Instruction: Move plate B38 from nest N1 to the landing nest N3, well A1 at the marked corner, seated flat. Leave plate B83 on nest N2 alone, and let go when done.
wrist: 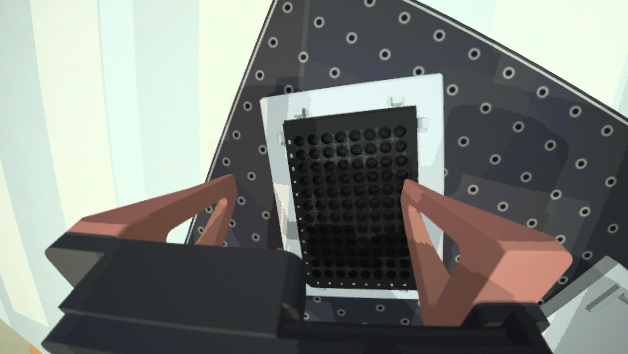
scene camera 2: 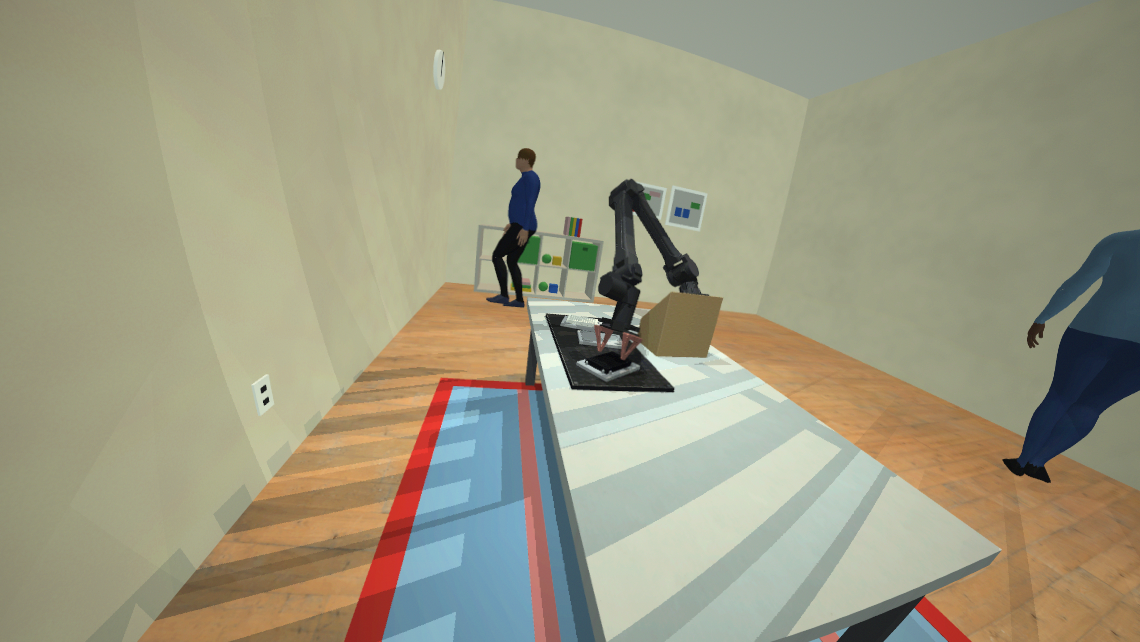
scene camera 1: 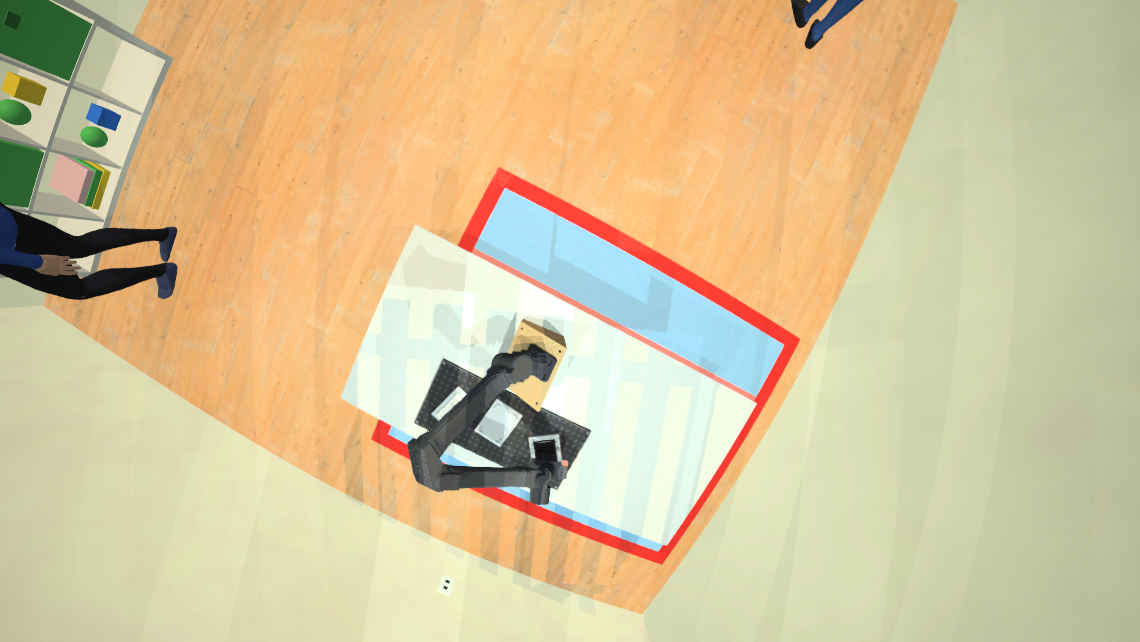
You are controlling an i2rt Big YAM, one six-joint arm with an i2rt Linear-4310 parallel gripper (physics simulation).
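A black many-welled plate [scene camera 1: 546,451] [scene camera 2: 609,362] [wrist: 350,195] sits in a white nest [wrist: 431,145] on the black perforated board [scene camera 1: 446,373] [scene camera 2: 654,382] [wrist: 340,14]. Its label is not readable. My gripper [scene camera 2: 614,354] [wrist: 317,186] is open and empty above this plate. In the wrist view the right fingertip overlaps the plate's right edge; the left fingertip shows beyond the nest, over the board. The middle nest [scene camera 1: 498,422] [scene camera 2: 592,338] is pale, and part of it shows in the wrist view [wrist: 595,305]. A third pale nest [scene camera 1: 449,404] [scene camera 2: 580,321] lies at the far end. I cannot tell their labels or contents.
A tan box with a sloped side [scene camera 1: 548,382] [scene camera 2: 687,326] stands beside the board, under the arm's other section. The white table [scene camera 1: 638,446] [scene camera 2: 717,510] extends past the board's near end. Two people stand away from the table. Shelves [scene camera 2: 477,259] stand at the back wall.
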